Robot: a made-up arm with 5 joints. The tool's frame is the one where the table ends. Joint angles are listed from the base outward.
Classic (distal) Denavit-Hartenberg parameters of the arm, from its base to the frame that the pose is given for. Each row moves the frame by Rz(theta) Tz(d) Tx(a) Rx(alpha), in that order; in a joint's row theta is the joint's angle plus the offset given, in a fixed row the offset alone. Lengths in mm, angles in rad.
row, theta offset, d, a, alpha
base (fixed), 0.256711, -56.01, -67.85, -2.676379
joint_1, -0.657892, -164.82, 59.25, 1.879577
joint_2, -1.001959, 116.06, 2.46, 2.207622
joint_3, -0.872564, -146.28, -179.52, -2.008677
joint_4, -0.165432, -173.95, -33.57, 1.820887
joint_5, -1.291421, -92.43, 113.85, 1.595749
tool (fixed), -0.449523, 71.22, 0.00, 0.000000
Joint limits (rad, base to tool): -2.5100..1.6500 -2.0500..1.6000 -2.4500..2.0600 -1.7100..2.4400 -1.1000..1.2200
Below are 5 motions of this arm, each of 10 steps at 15 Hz.
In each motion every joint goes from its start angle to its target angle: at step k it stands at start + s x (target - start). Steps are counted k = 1, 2, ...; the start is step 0. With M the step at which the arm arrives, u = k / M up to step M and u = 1 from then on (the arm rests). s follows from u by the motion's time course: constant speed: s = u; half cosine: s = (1 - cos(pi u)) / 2; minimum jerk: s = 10 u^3 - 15 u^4 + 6 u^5.
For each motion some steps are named. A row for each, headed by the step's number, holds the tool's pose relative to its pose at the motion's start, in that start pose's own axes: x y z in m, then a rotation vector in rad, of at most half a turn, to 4 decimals.
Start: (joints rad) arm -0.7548 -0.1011 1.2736 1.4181 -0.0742
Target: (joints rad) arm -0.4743 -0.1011 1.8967 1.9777 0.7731
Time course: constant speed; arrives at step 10
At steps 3, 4, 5, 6, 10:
3: 0.0258 0.0851 -0.0258 -0.1990 0.1158 0.1313
4: 0.0304 0.1127 -0.0332 -0.2698 0.1438 0.1672
5: 0.0333 0.1396 -0.0399 -0.3420 0.1666 0.1985
6: 0.0346 0.1655 -0.0460 -0.4152 0.1843 0.2250
10: 0.0270 0.2584 -0.0629 -0.7076 0.2073 0.2766

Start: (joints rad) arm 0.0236 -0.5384 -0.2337 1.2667 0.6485
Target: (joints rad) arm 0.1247 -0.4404 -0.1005 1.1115 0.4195
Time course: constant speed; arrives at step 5
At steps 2, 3, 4, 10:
2: 0.0060 0.0210 0.0059 0.0694 -0.0608 0.1038
3: 0.0084 0.0310 0.0089 0.1062 -0.0896 0.1541
4: 0.0103 0.0406 0.0119 0.1443 -0.1173 0.2033
10: 0.0119 0.0499 0.0148 0.1836 -0.1438 0.2513

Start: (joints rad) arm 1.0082 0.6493 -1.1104 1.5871 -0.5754
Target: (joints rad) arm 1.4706 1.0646 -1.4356 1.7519 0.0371
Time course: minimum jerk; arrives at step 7
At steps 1, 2, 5, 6, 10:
1: -0.0020 -0.0053 0.0031 -0.0171 0.0038 -0.0157
2: -0.0134 -0.0322 0.0203 -0.1048 0.0247 -0.0997
5: -0.1239 -0.1605 0.1489 -0.5495 0.1717 -0.6694
6: -0.1499 -0.1746 0.1749 -0.6090 0.1970 -0.7795
10: -0.1551 -0.1770 0.1800 -0.6197 0.2017 -0.8010

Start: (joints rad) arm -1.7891 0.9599 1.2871 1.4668 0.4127
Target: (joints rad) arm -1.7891 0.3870 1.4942 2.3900 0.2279
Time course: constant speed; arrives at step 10
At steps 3, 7, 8, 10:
3: -0.0029 0.0574 0.0077 -0.0601 -0.1654 0.0349
7: -0.0337 0.1328 0.0209 -0.0943 -0.4216 0.0807
8: -0.0460 0.1501 0.0243 -0.0939 -0.4905 0.0899
10: -0.0757 0.1818 0.0310 -0.0820 -0.6321 0.1032

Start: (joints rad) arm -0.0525 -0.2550 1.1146 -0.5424 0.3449
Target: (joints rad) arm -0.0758 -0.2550 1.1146 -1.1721 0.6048
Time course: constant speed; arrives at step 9
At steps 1, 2, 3, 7, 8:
1: 0.0067 0.0013 -0.0104 0.0303 0.0653 0.0376
2: 0.0127 0.0035 -0.0211 0.0597 0.1299 0.0769
3: 0.0179 0.0066 -0.0319 0.0881 0.1938 0.1180
7: 0.0299 0.0264 -0.0748 0.1925 0.4411 0.2993
8: 0.0307 0.0330 -0.0850 0.2163 0.5004 0.3490

